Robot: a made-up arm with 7 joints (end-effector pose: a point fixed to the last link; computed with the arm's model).
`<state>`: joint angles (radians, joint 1 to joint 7).
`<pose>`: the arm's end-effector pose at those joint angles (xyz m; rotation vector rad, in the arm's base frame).
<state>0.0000 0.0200 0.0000 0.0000 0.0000 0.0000 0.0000</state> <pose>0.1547 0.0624 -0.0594 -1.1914 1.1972 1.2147</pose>
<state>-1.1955 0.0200 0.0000 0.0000 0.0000 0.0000 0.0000</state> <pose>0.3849 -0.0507 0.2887 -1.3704 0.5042 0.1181</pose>
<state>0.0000 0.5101 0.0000 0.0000 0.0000 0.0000 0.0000</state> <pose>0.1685 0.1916 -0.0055 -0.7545 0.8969 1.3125</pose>
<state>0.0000 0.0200 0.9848 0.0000 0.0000 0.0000 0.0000</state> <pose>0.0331 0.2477 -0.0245 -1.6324 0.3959 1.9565</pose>
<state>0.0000 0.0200 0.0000 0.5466 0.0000 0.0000 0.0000</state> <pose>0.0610 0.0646 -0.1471 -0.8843 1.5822 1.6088</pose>
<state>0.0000 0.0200 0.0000 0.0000 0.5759 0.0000 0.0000</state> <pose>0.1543 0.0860 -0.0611 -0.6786 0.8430 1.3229</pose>
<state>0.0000 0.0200 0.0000 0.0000 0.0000 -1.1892 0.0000</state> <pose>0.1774 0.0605 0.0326 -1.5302 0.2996 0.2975</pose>
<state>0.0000 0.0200 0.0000 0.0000 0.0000 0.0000 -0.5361</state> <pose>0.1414 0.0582 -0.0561 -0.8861 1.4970 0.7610</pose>
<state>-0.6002 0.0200 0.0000 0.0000 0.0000 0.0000 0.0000</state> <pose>0.3265 0.0114 0.0801 -1.3290 0.8608 0.6594</pose>
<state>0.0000 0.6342 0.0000 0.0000 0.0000 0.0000 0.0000</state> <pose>0.1744 0.2188 0.0173 -0.6448 0.8189 1.3269</pose>
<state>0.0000 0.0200 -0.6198 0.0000 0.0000 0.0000 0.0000</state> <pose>0.1257 -0.0794 -0.0549 -0.8353 1.5354 0.6881</pose>
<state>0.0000 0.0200 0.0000 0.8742 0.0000 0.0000 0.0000</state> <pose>-0.0128 0.0654 -0.1712 -0.6478 1.7978 1.8300</pose>
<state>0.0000 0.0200 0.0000 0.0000 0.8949 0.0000 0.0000</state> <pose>0.1555 0.0983 -0.0565 -0.3984 0.6400 1.3451</pose>
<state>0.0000 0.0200 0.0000 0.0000 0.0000 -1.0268 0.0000</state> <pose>0.1811 0.0607 0.0194 -1.5085 0.4248 0.4253</pose>
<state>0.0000 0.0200 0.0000 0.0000 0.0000 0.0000 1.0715</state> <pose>0.1670 0.0871 -0.0620 -1.6616 0.3092 2.0135</pose>
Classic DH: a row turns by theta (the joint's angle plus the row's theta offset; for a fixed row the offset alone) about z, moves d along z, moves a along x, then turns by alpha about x. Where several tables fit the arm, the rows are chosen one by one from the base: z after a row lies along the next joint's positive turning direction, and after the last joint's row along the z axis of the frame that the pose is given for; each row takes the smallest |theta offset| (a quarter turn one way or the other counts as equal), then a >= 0, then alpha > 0; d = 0 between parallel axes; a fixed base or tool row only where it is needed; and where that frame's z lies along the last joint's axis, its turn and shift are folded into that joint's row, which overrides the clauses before.
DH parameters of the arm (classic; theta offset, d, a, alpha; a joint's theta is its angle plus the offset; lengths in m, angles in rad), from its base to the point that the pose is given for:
base (fixed): -0.071 0.2888 0.0035 -1.3004
joint 1: -1.3111 0.0116 -0.0177 -1.5708
joint 2: 1.2915 -0.0033 -0.0156 1.5708
joint 3: 1.5708 -0.2178 0.0084 -1.5708
joint 4: 1.5708 0.0409 0.0306 1.5708
joint 5: 0 0.1571 -0.0082 -1.5708
joint 6: -1.5708 0.0073 0.056 1.5708
joint 7: 0.0002 -0.0468 0.0145 -1.5709
tool (fixed): 1.3207 -0.0229 0 0

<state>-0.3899 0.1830 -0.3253 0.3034 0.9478 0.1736 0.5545</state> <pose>0.2735 0.0737 -0.0327 -0.4453 0.0508 1.2585</pose>
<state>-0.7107 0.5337 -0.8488 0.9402 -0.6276 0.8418 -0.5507</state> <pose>0.2049 0.1609 -0.0298 0.1950 2.2427 1.6485</pose>
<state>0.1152 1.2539 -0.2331 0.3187 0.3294 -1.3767 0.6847</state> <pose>0.1656 0.2474 0.1067 -0.5430 0.4210 0.4030</pose>
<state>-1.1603 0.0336 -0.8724 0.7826 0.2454 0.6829 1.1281</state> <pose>0.4007 -0.0584 0.0779 -0.6635 -0.2865 1.3657</pose>
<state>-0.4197 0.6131 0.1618 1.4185 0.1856 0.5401 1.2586</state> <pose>0.0178 0.3244 -0.0473 0.3343 -0.4354 2.9146</pose>
